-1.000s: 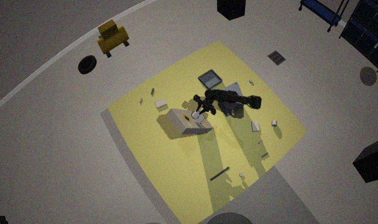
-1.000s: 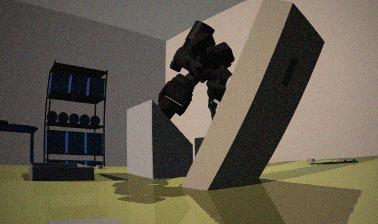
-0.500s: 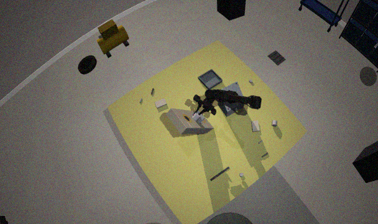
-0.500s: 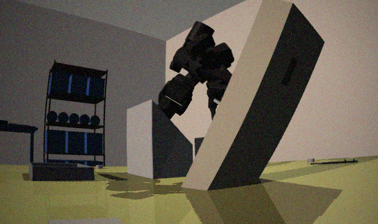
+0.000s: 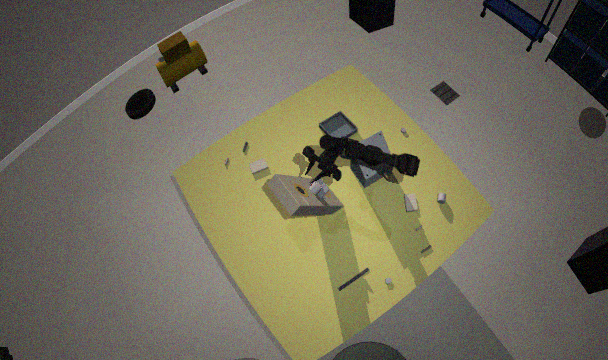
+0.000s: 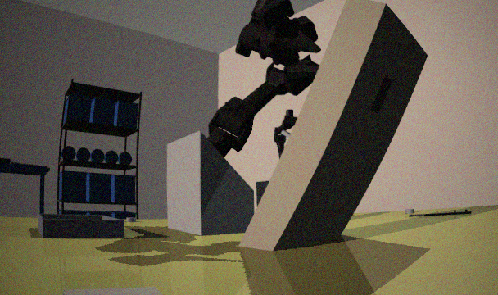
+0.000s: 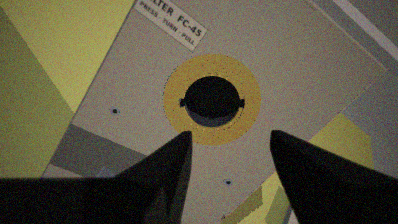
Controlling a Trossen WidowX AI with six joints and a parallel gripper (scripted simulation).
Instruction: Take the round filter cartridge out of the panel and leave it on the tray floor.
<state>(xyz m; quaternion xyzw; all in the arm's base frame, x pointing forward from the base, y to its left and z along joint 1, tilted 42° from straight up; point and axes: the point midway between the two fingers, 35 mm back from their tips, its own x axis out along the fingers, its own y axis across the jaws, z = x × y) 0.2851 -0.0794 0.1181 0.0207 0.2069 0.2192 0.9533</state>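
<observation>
Now: gripper tip 11 cm above the round filter cartridge and 3 cm past it. The rest, counted from my gripper tip: tray (34 cm behind, 31 cm to the right, 27 cm below); service panel (13 cm below, 2 cm ahead, 1 cm to the left).
</observation>
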